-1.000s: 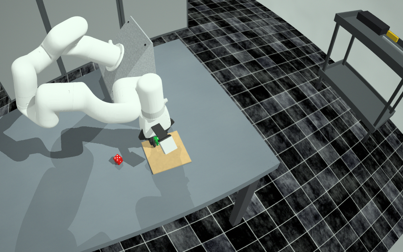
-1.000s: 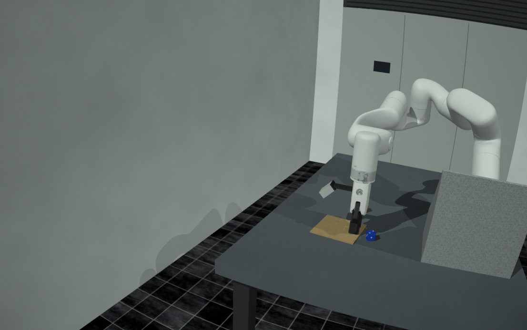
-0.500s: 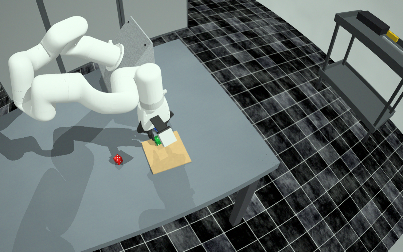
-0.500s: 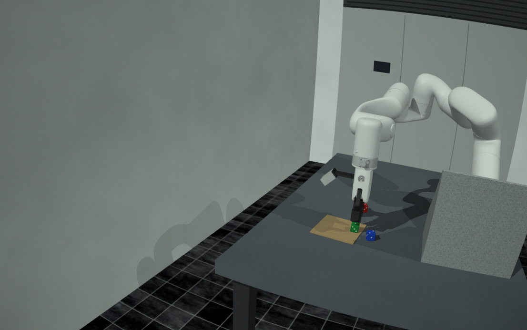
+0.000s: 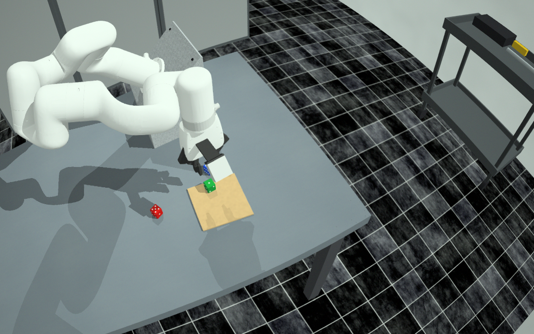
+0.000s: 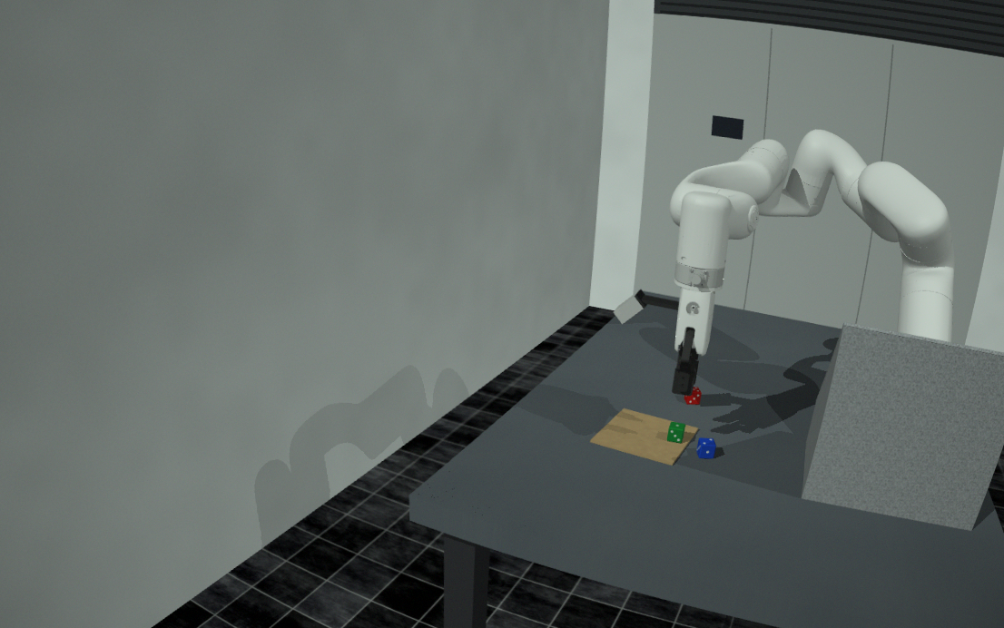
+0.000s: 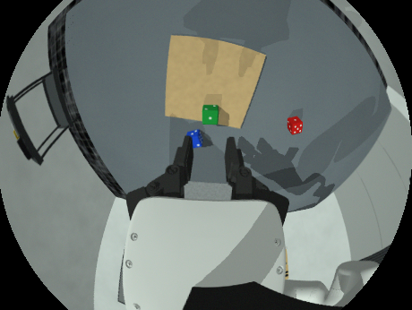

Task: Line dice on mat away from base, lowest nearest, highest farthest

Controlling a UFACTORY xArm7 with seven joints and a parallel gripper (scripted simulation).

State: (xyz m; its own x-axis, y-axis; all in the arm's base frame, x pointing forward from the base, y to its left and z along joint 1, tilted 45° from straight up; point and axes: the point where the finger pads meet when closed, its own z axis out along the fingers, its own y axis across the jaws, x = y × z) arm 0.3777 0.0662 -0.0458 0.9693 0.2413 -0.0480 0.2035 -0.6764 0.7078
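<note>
Right now my hand is 10 cm above the blue die, 6 cm past it and 2 cm to the right of it. The rest, counted from my hand: red die (17 cm to the right, 10 cm below, 3 cm ahead); green die (10 cm below); tan mat (11 cm below, 5 cm ahead, 1 cm to the left).
</note>
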